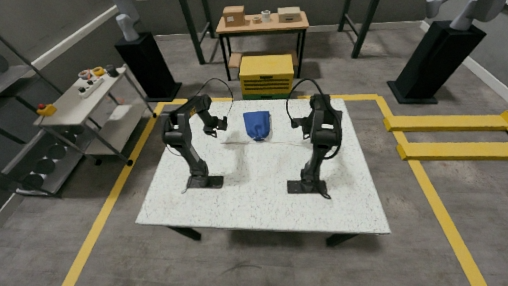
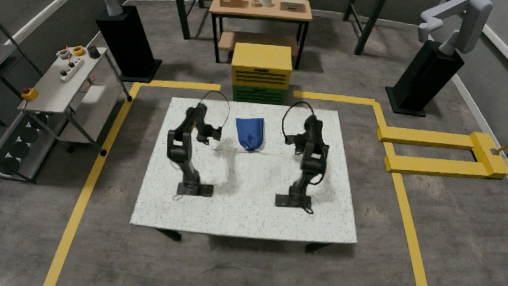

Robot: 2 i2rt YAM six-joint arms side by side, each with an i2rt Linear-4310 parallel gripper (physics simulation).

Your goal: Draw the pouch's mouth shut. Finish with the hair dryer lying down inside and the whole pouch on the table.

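Note:
The blue pouch [image 1: 257, 124] [image 2: 250, 132] lies flat on the white speckled table [image 1: 260, 205] [image 2: 240, 212]. Its mouth, toward the arm bases, is gathered into a narrow bunch. A thin pale cord [image 1: 235, 143] [image 2: 272, 153] runs out from the bunch to both sides, low over or on the table; its ends are hard to make out. The hair dryer does not show. My left gripper [image 1: 212, 134] [image 2: 204, 142] is open, left of the pouch and apart from it. My right gripper [image 1: 305, 135] [image 2: 298, 150] is open, right of the pouch and apart from it.
A yellow crate [image 1: 266, 74] [image 2: 261, 65] stands on the floor beyond the table's far edge. A wooden-topped bench [image 1: 280, 25] [image 2: 260, 12] with boxes is behind it. A cart [image 1: 75, 107] [image 2: 55, 95] stands at the left. Black cables arch above both forearms.

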